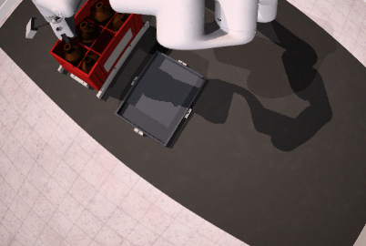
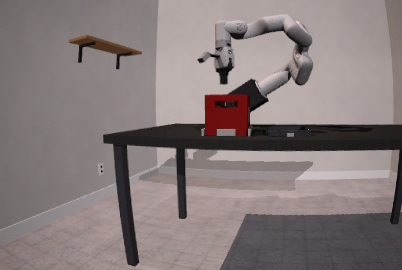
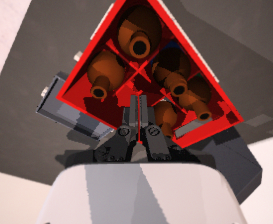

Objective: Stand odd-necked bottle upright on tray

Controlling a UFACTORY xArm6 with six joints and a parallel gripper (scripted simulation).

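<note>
Now: the red crate 60 mm behind my hand and 160 mm below it. Round my hand: dark flat tray 90 mm behind, 280 mm to the left, 230 mm below.
</note>
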